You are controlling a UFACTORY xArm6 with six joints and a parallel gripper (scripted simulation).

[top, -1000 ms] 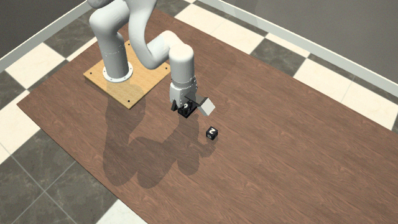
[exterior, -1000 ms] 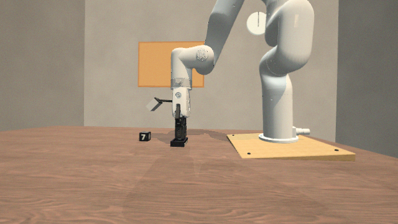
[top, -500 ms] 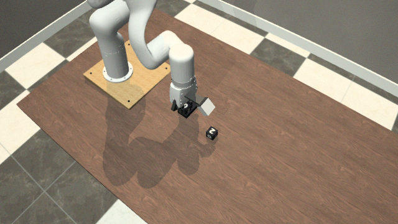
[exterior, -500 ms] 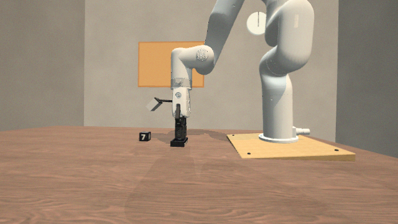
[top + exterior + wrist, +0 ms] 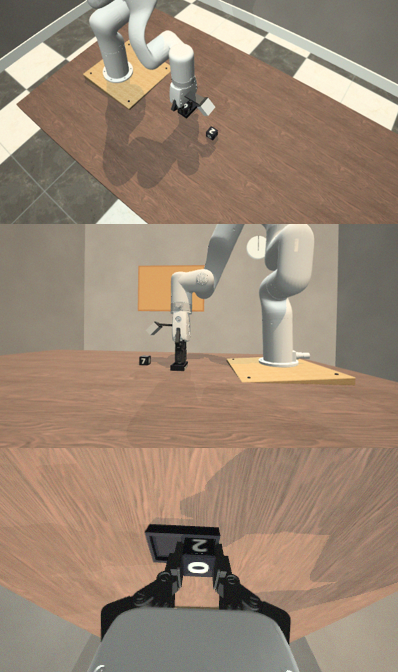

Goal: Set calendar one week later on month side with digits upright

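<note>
My gripper is now 10 mm above the black cube. Round my hand: black tray 30 mm below, 20 mm to the left.
</note>
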